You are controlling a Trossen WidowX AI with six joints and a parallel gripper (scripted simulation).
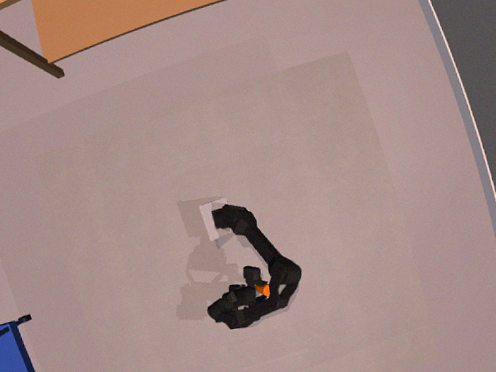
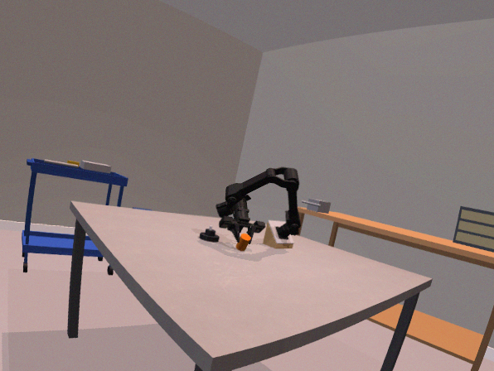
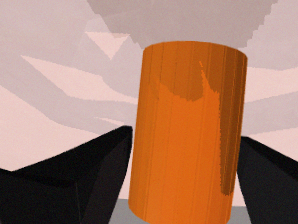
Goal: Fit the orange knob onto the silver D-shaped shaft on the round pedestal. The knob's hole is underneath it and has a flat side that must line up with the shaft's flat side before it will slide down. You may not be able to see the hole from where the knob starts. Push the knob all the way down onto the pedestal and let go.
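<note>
Now: the orange knob 10 mm to the right of my gripper tip and 10 mm above it. Also, from my gripper tip: round dark pedestal: 60 mm ahead, 170 mm to the right.
</note>
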